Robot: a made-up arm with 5 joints.
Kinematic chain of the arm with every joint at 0, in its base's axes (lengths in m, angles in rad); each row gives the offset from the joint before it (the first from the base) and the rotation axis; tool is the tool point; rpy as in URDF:
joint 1: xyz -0.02 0 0.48 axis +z
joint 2: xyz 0.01 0 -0.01 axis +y
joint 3: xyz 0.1 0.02 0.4 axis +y
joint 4: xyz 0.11 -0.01 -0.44 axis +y
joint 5: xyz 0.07 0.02 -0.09 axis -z
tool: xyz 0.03 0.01 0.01 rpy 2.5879 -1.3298 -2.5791
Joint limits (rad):
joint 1: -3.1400..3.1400
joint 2: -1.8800..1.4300
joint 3: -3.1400..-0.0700
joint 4: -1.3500..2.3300
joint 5: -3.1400..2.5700
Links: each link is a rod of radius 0.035 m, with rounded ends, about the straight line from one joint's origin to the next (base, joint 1, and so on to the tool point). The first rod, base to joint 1, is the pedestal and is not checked.
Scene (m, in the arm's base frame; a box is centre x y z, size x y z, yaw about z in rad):
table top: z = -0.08
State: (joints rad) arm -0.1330 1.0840 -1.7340 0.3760 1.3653
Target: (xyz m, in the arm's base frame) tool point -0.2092 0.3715 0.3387
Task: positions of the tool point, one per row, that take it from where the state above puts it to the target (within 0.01 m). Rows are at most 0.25 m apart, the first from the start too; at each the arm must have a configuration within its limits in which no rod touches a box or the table.
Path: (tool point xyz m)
1: 0.8051 0.1175 0.2495
2: 0.7048 0.3174 0.2672
3: 0.5553 0.4693 0.2839
4: 0.3767 0.5615 0.2992
5: 0.1912 0.5902 0.3127
6: 0.0204 0.5596 0.3240
7: -0.1172 0.4812 0.3327
8: -0.2092 0.3715 0.3387

